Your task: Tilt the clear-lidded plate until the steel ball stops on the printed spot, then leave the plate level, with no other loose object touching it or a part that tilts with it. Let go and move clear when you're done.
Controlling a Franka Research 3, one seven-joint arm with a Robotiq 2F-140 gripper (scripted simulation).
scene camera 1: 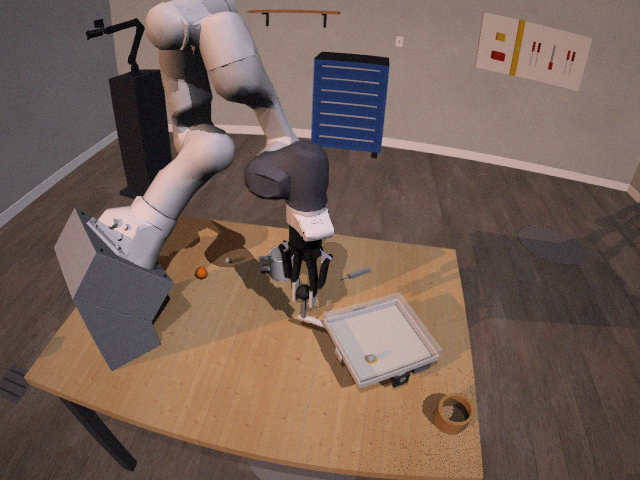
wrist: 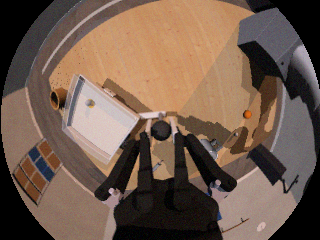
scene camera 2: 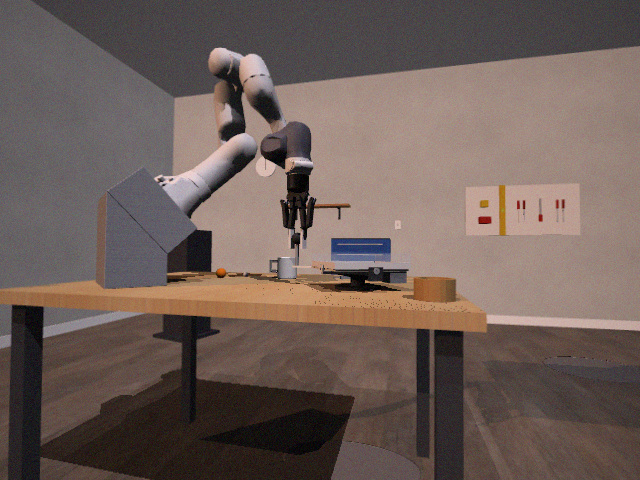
Note:
I see my gripper [scene camera 1: 304, 301].
My gripper is seen too in the wrist view [wrist: 160, 123] and in scene camera 2 [scene camera 2: 297, 248].

